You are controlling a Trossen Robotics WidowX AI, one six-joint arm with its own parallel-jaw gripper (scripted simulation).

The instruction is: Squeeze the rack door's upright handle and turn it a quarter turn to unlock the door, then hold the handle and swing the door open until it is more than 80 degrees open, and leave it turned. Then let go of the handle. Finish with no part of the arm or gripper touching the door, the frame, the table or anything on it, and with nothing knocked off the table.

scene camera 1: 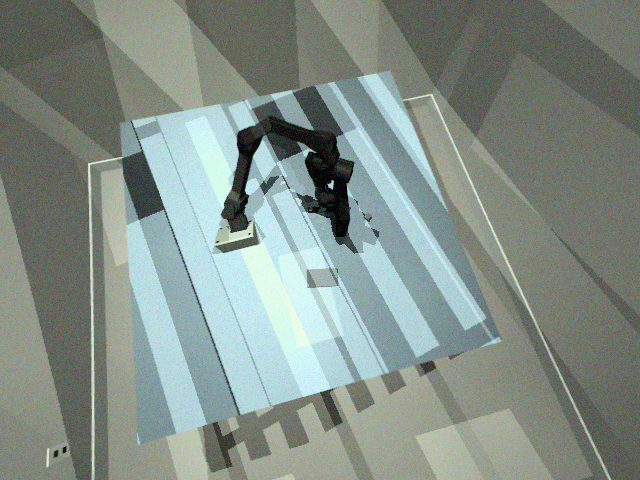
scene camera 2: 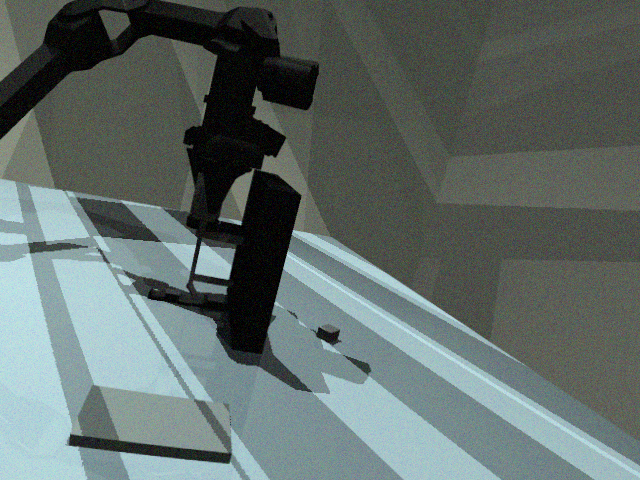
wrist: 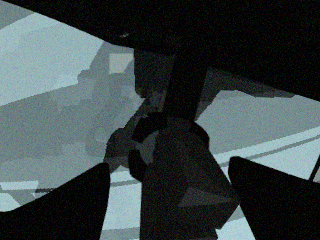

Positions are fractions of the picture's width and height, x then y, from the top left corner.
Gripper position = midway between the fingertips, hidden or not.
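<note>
Open and holding nothing, my gripper (scene camera 2: 0.32, 0.43) is in my sight, and the wrist view shows me the gripper (wrist: 0.53, 0.71) too. There is an upright handle (scene camera 2: 0.30, 0.62). I can see a flat grey slab (scene camera 2: 0.19, 0.88) as well.
</note>
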